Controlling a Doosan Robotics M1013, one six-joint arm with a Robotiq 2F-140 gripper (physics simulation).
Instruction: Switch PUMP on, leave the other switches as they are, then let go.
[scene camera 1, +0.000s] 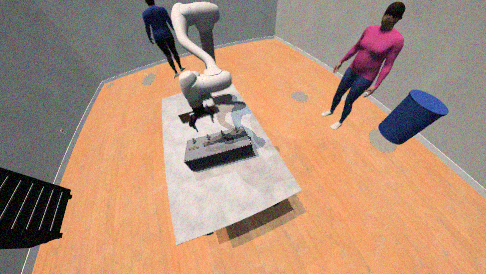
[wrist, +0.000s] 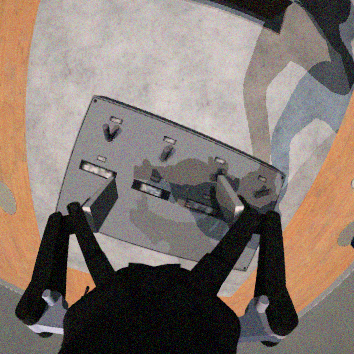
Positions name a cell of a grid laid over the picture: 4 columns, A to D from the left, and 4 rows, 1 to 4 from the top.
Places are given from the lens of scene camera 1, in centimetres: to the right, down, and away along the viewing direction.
grey switch panel (scene camera 1: B3): -28, 11, 99
